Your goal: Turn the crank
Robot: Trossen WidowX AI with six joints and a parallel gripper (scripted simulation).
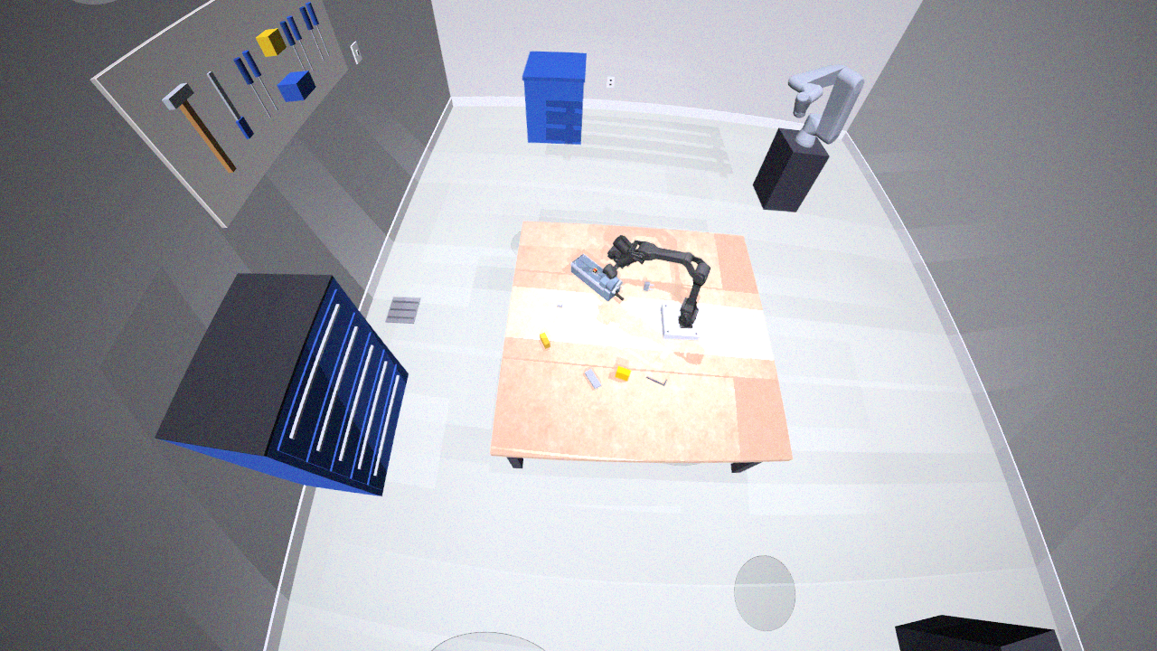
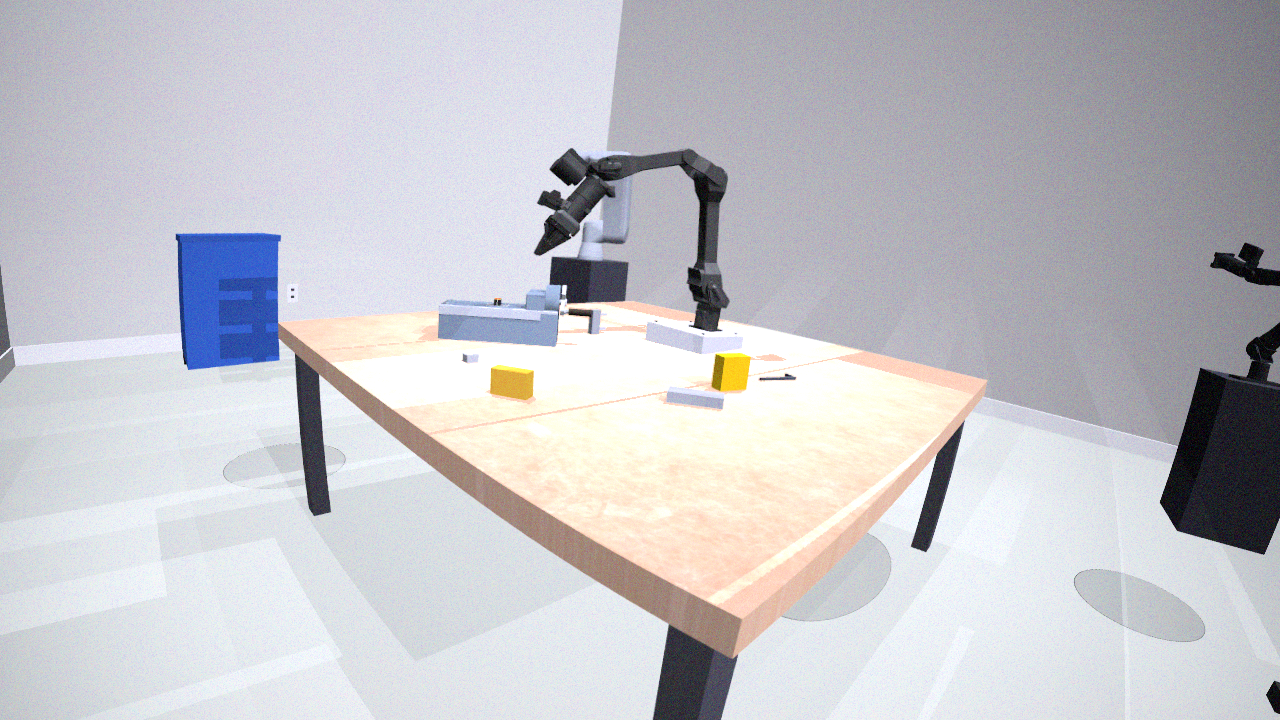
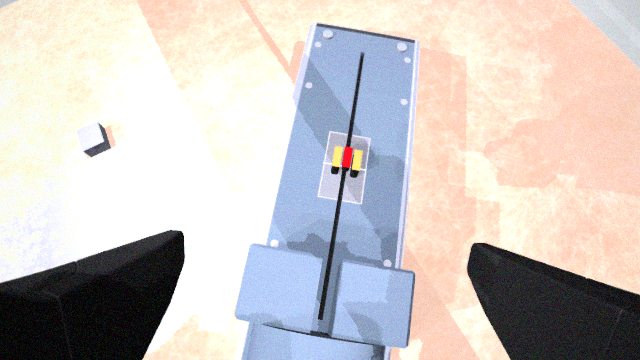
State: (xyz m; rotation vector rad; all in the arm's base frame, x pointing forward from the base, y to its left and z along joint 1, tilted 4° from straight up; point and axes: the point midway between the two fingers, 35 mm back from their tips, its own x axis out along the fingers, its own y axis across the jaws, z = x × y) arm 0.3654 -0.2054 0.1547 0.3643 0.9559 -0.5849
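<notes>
Now: the crank 110 mm below my gripper tip, 70 mm to the left of it and 50 mm behind it. The rest, counted from my gripper tip: red pointer 110 mm below, 60 mm to the right, 50 mm ahead; then grey cube 230 mm ahead, 180 mm below, 90 mm to the left; then dark brown handle 120 mm below, 90 mm to the left, 60 mm behind.
</notes>
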